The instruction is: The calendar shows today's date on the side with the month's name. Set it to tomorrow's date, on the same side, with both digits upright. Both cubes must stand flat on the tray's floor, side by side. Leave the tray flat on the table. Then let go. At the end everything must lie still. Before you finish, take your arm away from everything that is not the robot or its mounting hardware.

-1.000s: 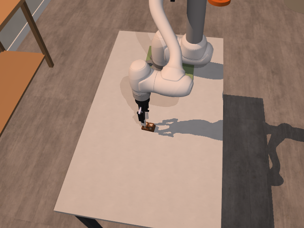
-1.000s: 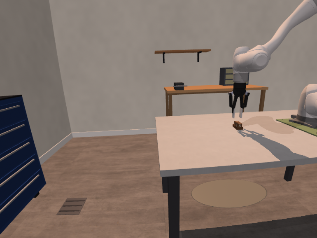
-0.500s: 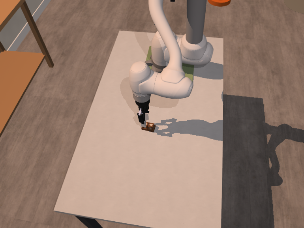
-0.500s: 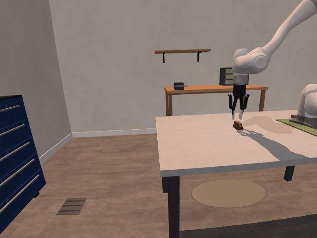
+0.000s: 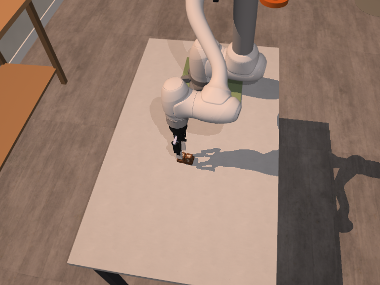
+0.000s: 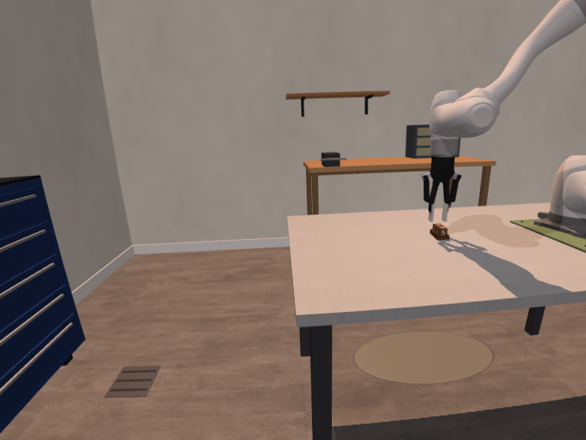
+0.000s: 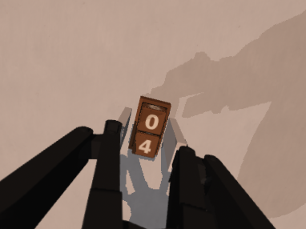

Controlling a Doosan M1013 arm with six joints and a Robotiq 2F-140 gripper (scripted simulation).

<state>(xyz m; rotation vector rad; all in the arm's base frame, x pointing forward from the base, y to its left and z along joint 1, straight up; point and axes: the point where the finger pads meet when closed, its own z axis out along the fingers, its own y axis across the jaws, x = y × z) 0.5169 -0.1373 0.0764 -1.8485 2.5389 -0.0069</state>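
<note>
Now: the brown digit cube 6 cm below my hand. Round my hand: tray 2 cm to the left, 8 cm below.
</note>
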